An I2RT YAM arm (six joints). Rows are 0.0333 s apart.
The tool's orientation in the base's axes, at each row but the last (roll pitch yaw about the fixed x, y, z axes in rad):
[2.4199 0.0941 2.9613]
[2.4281 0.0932 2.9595]
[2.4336 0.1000 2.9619]
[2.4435 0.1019 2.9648]
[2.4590 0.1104 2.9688]
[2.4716 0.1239 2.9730]
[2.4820 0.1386 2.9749]
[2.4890 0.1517 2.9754]
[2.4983 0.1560 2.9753]
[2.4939 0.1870 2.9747]
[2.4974 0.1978 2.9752]
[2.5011 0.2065 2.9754]
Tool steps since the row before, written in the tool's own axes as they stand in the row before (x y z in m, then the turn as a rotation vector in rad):
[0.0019 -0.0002 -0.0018 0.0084 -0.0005 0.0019]
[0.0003 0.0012 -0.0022 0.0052 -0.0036 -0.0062]
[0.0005 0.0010 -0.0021 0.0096 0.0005 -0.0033]
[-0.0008 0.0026 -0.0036 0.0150 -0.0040 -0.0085]
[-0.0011 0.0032 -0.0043 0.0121 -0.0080 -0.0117]
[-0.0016 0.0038 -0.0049 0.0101 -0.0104 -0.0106]
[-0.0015 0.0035 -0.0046 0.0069 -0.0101 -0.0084]
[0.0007 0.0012 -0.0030 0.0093 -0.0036 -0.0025]
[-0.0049 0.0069 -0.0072 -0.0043 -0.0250 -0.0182]
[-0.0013 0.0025 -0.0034 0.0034 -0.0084 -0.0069]
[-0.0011 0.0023 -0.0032 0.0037 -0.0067 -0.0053]
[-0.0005 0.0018 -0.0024 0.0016 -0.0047 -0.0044]
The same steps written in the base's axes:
[-0.0022 -0.0010 0.0010 -0.0079 0.0023 -0.0025]
[-0.0006 -0.0004 0.0024 -0.0065 -0.0057 0.0018]
[-0.0008 -0.0005 0.0022 -0.0100 0.0000 0.0019]
[0.0003 -0.0004 0.0045 -0.0166 -0.0057 0.0024]
[0.0005 -0.0003 0.0054 -0.0146 -0.0112 0.0027]
[0.0008 -0.0002 0.0064 -0.0126 -0.0128 0.0006]
[0.0007 -0.0002 0.0059 -0.0090 -0.0118 -0.0005]
[-0.0013 -0.0007 0.0030 -0.0098 -0.0028 -0.0016]
[0.0035 0.0006 0.0105 -0.0009 -0.0312 0.0002]
[0.0005 -0.0001 0.0044 -0.0052 -0.0101 -0.0002]
[0.0003 -0.0001 0.0041 -0.0050 -0.0078 -0.0005]
[-0.0001 0.0000 0.0030 -0.0027 -0.0060 0.0004]

